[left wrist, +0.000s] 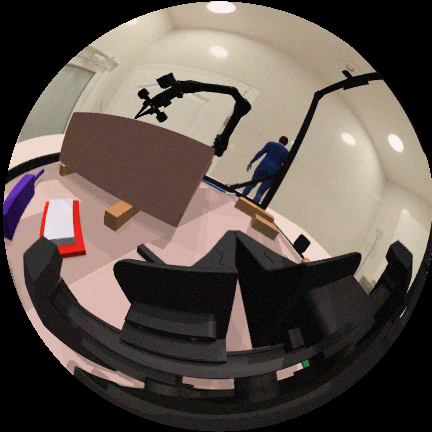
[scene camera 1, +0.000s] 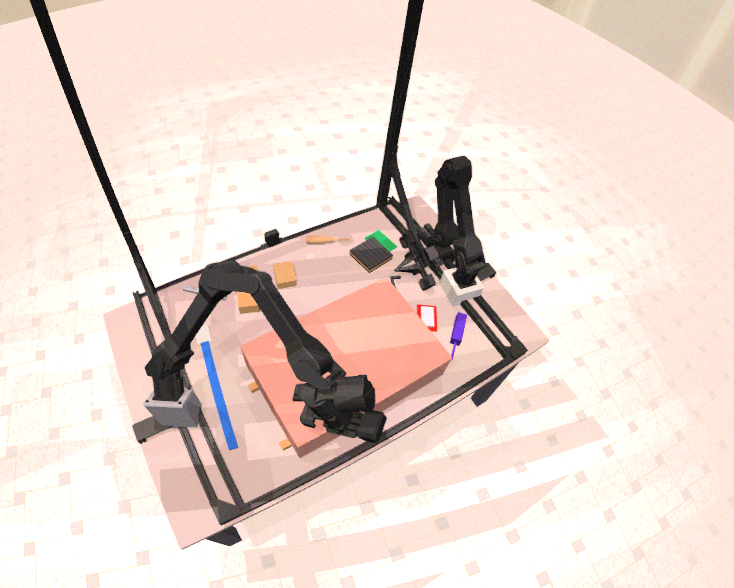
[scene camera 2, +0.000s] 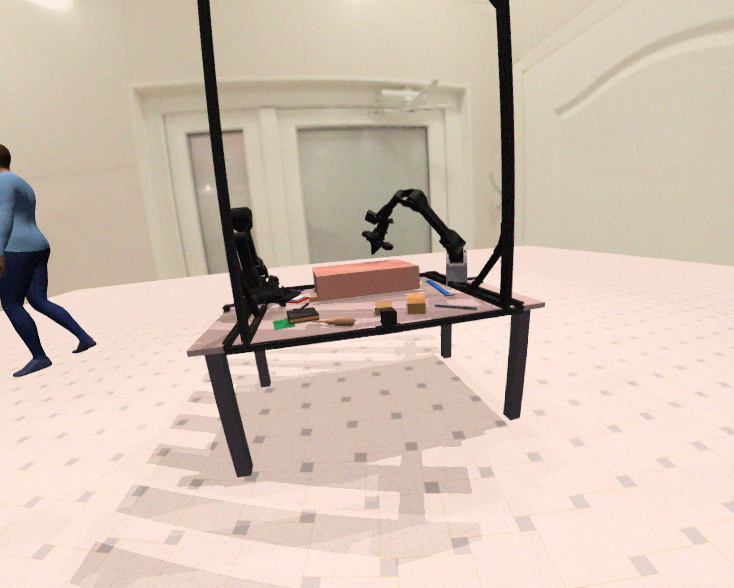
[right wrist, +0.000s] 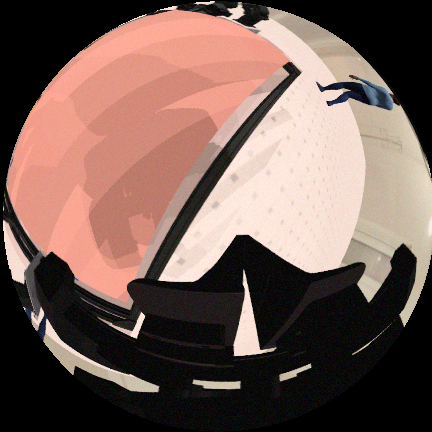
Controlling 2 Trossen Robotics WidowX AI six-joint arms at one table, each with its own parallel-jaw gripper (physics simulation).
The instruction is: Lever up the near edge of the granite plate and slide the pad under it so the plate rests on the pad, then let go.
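Places are measured from the left arm's base along level axes (x left, y back, z up), in centimetres.
Pixels of known places: left gripper, fingertip midpoint: [left wrist: 232, 235] [scene camera 1: 395, 270] [scene camera 2: 301, 292]; right gripper, fingertip midpoint: [left wrist: 134, 118] [scene camera 1: 356, 434] [scene camera 2: 372, 254] [right wrist: 241, 239]; left arm's base, origin of the base link: [scene camera 1: 464, 279] [scene camera 2: 259, 292]; right arm's base, origin of the base link: [scene camera 1: 168, 395] [scene camera 2: 456, 257].
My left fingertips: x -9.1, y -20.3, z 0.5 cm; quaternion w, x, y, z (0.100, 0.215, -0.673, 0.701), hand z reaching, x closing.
For each thing: its top centre in the pictures, then the offset to it from my left fingertips.
- large salmon slab, middle of its top: [scene camera 1: 347, 353] [left wrist: 163, 134] [scene camera 2: 362, 266] dx +25.0, dy -25.0, dz +5.2 cm
- red piece with a white top, middle of its top: [left wrist: 58, 214] [scene camera 1: 427, 315] [scene camera 2: 297, 297] dx +15.5, dy +5.2, dz -5.5 cm
- green sheet, middle of its top: [scene camera 1: 380, 242] [scene camera 2: 283, 323] dx -17.6, dy +3.4, dz -6.7 cm
- blue bar, middle of its top: [scene camera 1: 214, 382] [scene camera 2: 438, 284] dx +18.2, dy -60.2, dz -4.9 cm
- purple-handled tool, middle of its top: [scene camera 1: 458, 334] dx +25.1, dy +10.6, dz -3.9 cm
- wooden-handled tool, middle of its top: [scene camera 2: 331, 317] [scene camera 1: 328, 237] dx -22.7, dy -14.1, dz -4.2 cm
- small black bar, middle of its top: [left wrist: 167, 281] dx +2.6, dy +1.2, dz -6.1 cm
A large salmon slab [scene camera 1: 379, 333] [scene camera 2: 367, 281] [left wrist: 135, 165] [right wrist: 140, 90], apparently the granite plate, rests on wooden strips [scene camera 1: 253, 387] [left wrist: 118, 215]. I cannot tell which piece is the pad: a red piece with a white top [scene camera 1: 427, 317] [scene camera 2: 298, 300] [left wrist: 60, 220] lies beside the slab, and a green sheet [scene camera 1: 384, 239] [scene camera 2: 281, 324] lies beside a dark, wood-edged block [scene camera 1: 371, 252] [scene camera 2: 302, 316]. My left gripper [scene camera 1: 397, 268] [scene camera 2: 297, 295] [left wrist: 232, 235] is shut and empty, low between that block and the slab. My right gripper [scene camera 2: 374, 251] [right wrist: 241, 239] is shut and empty above the slab; its fingertips are hidden in scene camera 1.
A blue bar [scene camera 1: 218, 395] [scene camera 2: 438, 287] lies beyond the slab from the left arm. A purple-handled tool [scene camera 1: 458, 328] [left wrist: 20, 202] lies by its corner. Wooden blocks [scene camera 1: 284, 274] [scene camera 2: 416, 303], a wooden-handled tool [scene camera 1: 319, 240] [scene camera 2: 343, 321] and a small black bar [left wrist: 151, 254] lie about.
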